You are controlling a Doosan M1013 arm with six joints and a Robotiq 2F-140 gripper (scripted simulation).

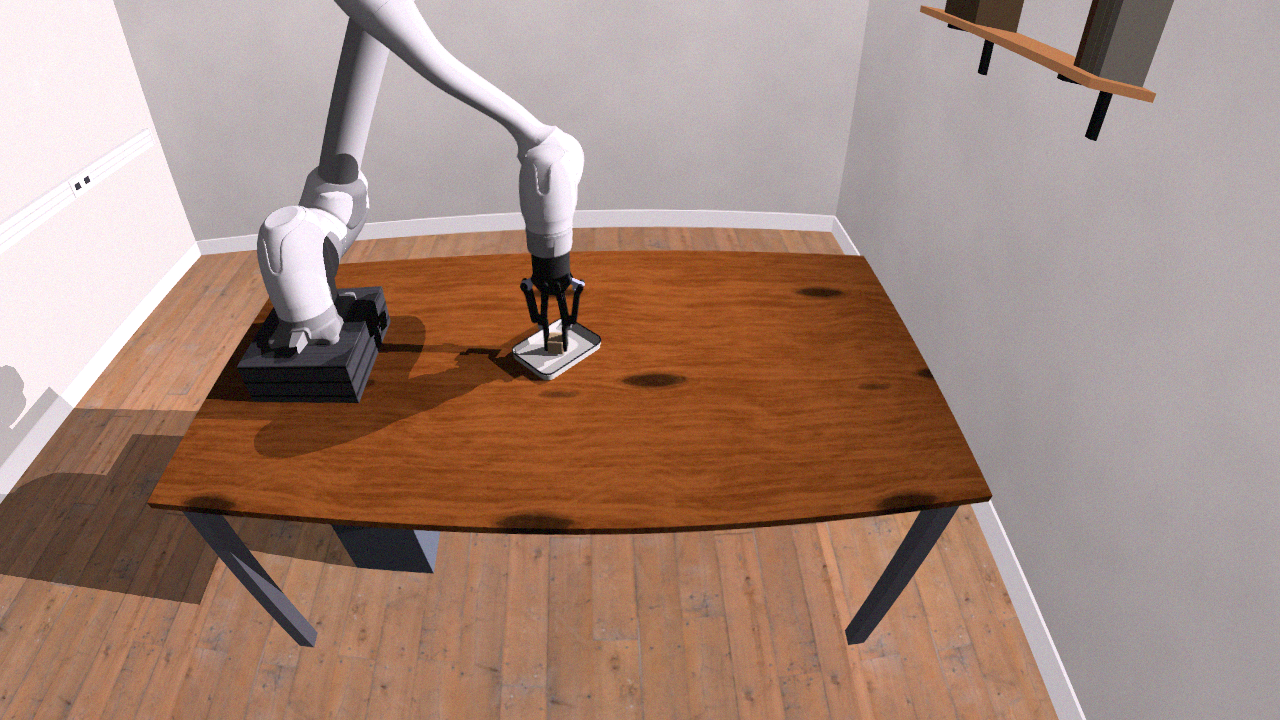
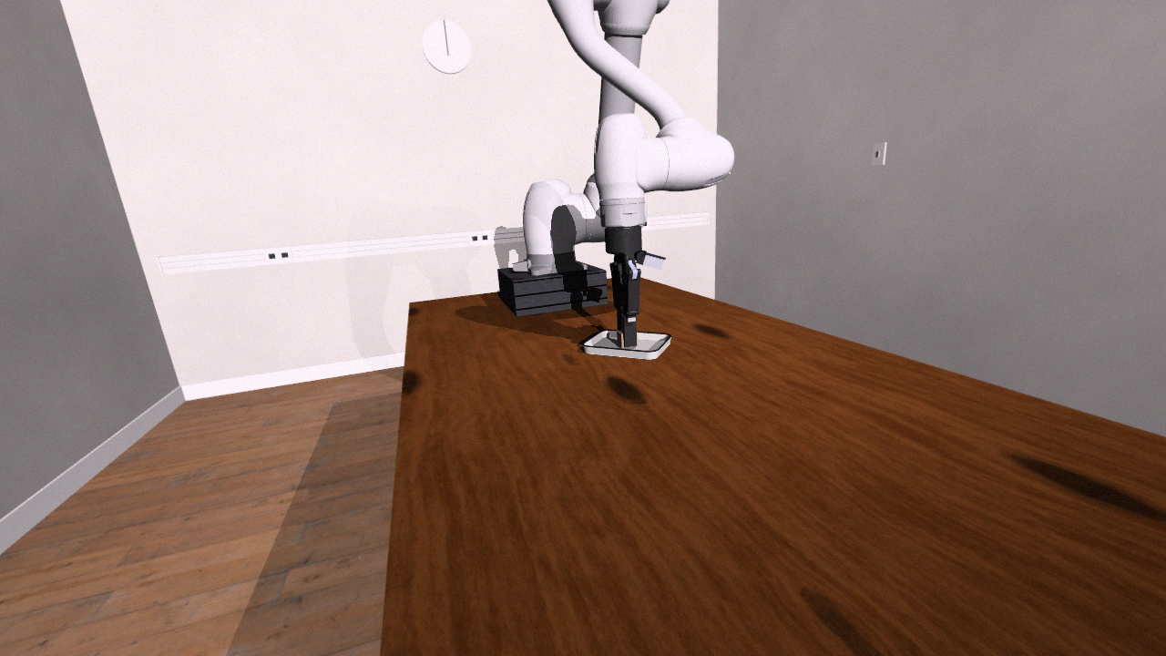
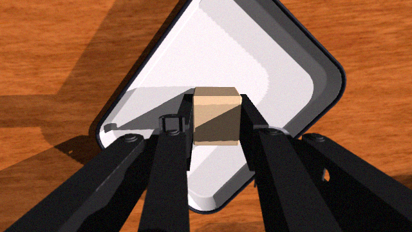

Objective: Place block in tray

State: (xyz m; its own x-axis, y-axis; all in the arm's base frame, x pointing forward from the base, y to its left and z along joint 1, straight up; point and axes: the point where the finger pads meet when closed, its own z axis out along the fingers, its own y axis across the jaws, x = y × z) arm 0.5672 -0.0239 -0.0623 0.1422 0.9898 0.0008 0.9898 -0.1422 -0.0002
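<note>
Right now the tan block is 2 cm below my hand. Round my hand: white tray: 3 cm below.
</note>
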